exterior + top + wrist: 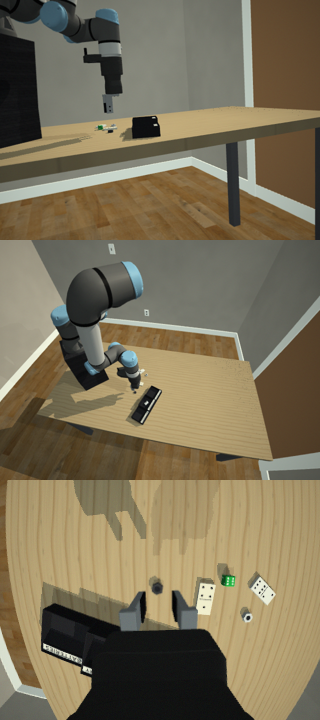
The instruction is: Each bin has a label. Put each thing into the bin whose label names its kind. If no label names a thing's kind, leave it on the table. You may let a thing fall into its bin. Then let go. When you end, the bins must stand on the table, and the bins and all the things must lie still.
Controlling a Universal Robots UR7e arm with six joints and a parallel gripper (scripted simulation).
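Now: hand 8 cm above the black piece. The rest, counted from my hand: metal nut (15 cm to the left, 8 cm below, 6 cm ahead); cream plate (8 cm below, 7 cm to the left, 2 cm ahead); green die (11 cm to the left, 8 cm below).
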